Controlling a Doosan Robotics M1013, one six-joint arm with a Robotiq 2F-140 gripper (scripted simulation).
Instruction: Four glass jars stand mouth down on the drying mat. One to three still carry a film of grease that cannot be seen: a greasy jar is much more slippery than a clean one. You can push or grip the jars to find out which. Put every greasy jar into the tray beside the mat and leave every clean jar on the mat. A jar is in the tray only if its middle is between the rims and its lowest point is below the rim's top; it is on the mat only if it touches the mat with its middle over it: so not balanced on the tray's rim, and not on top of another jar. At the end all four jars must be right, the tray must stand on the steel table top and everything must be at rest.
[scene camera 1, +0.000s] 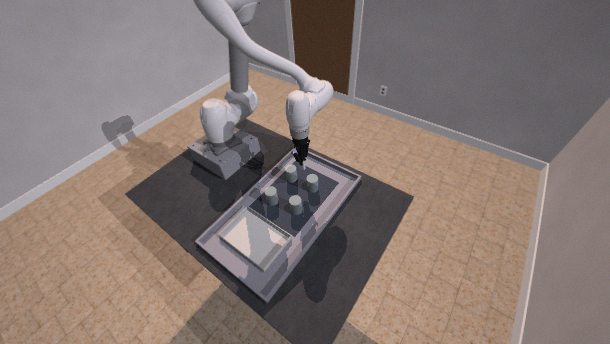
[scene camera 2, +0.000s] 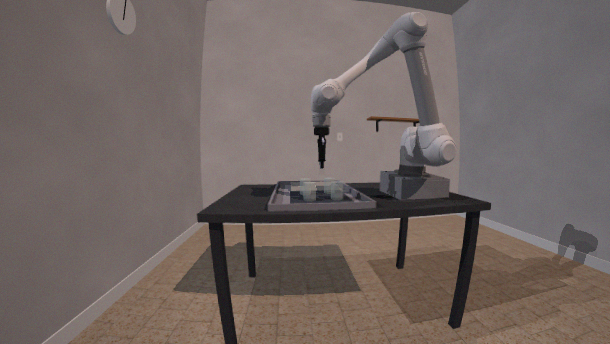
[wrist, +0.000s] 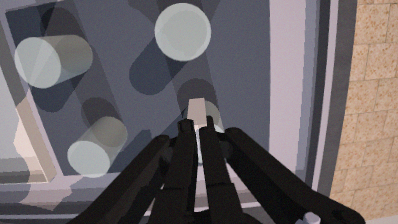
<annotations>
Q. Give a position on a shallow tray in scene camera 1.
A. At 260, 240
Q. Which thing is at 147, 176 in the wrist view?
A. My gripper.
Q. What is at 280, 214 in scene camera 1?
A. A dark drying mat.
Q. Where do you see a jar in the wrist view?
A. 181, 37
</annotations>
